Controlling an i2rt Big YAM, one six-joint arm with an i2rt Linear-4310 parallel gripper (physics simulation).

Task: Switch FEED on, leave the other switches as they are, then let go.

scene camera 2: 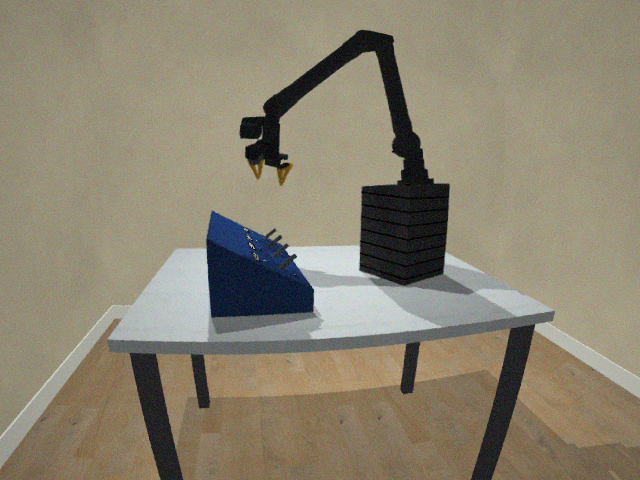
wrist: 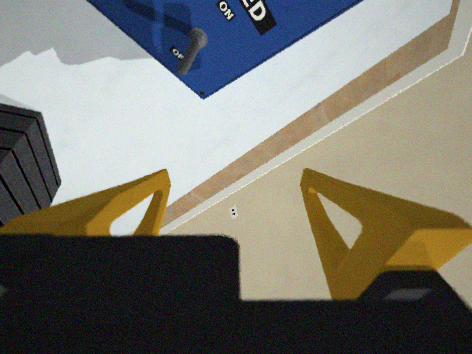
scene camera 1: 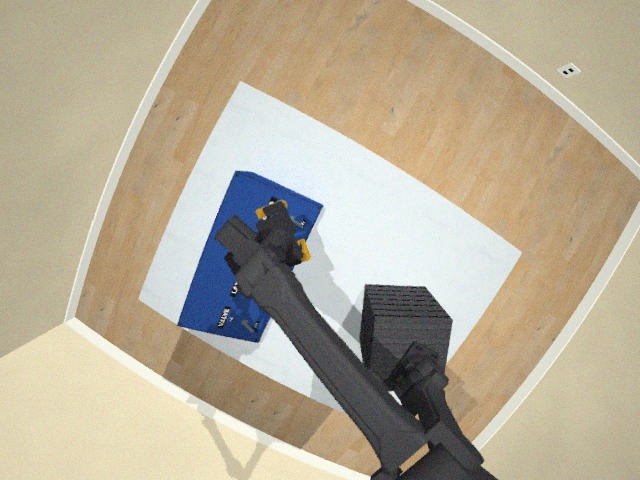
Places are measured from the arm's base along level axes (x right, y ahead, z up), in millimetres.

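Where they show: gripper, between the fingertips: [scene camera 2: 269, 182] [wrist: 235, 176] [scene camera 1: 292, 221]; arm's base, origin of its link: [scene camera 2: 415, 184] [scene camera 1: 414, 365].
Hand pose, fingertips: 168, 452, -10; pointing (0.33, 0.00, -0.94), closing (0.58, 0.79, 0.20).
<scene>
Each offset is from my fingertips to the top centre of the thing, as dx, dy, dz. "*": to the spot under its first point. Level surfaces: height alone.
A blue sloped switch panel [scene camera 1: 206, 281] [scene camera 2: 253, 289] [wrist: 300, 20] stands on the table. The grey FEED lever @(-28, -2, -153) [scene camera 1: 297, 222] [wrist: 191, 52] is near the panel's corner, on the side of its OFF label @(* -31, -19, -208) [wrist: 177, 53]; the ON label @(* -33, +57, -168) [wrist: 226, 10] is up the slope. The FEED label @(* -10, +80, -157) [wrist: 259, 17] shows in part in the wrist view and is hidden in scene camera 1. The VALVE lever @(-387, -31, -153) [scene camera 1: 249, 325] is at the panel's other end. The DRIVE and LAMP levers are hidden by the arm in scene camera 1. My gripper [scene camera 1: 285, 228] [scene camera 2: 270, 180] [wrist: 235, 176] is open and empty, well above the panel.
The black ribbed pedestal [scene camera 1: 405, 330] [scene camera 2: 403, 235] [wrist: 25, 160] under the arm's base stands on the white table @(dz -285) [scene camera 1: 392, 222] [scene camera 2: 356, 330] [wrist: 115, 125], to the right of the panel in the scene views. The arm reaches across from it, high over the table.
</scene>
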